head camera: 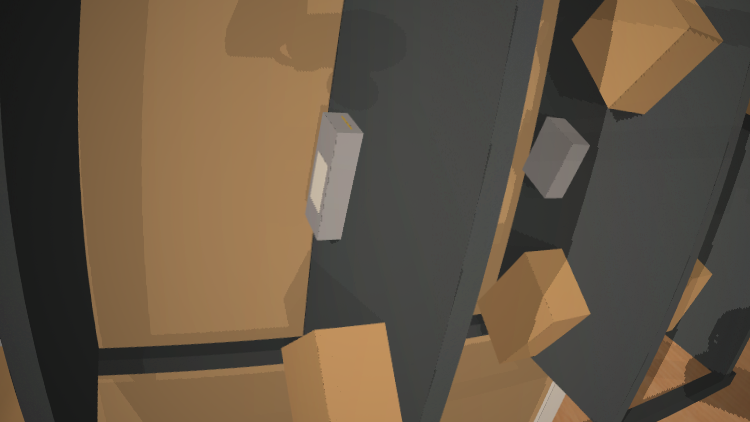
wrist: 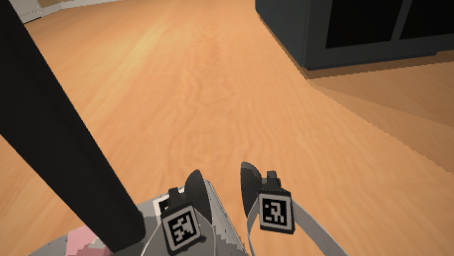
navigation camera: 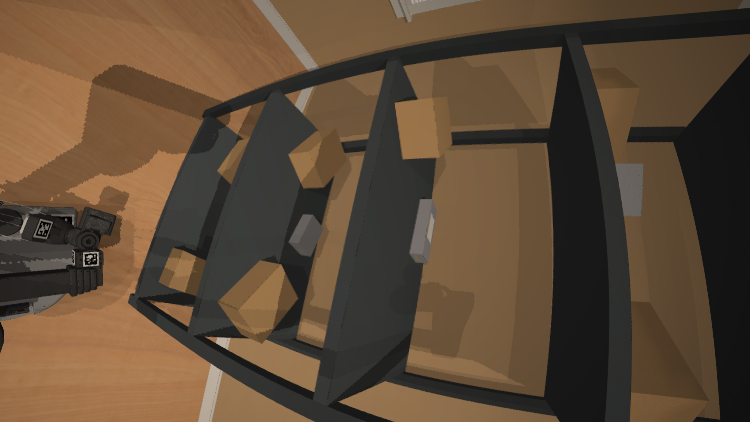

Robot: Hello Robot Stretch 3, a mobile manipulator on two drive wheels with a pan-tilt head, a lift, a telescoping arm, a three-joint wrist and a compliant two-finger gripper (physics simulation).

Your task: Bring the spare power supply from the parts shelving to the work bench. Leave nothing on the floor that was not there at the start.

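Observation:
A grey box with a pale label and a small yellow mark [head camera: 344, 178] [navigation camera: 421, 230], which looks like the power supply, stands on a middle shelf of the dark parts shelving [head camera: 419, 173] [navigation camera: 364, 183]. A brown box is on the same shelf, to one side of it. My gripper [wrist: 223, 183] is open and empty, its fingers a moderate gap apart, low over the robot's base and the wooden floor in the wrist view. In the navigation view the wrist is folded at the left, apart from the shelving, and its fingers cannot be made out. The work bench cannot be identified.
Another grey box [head camera: 556, 157] [navigation camera: 304, 234] stands one shelf lower, between brown boxes [head camera: 534, 304] [navigation camera: 258, 301]. A light grey box [navigation camera: 631, 188] shows on a higher shelf. A dark cabinet [wrist: 316, 50] stands at the upper right of the wrist view. The robot's arm [navigation camera: 41, 283] is at the left.

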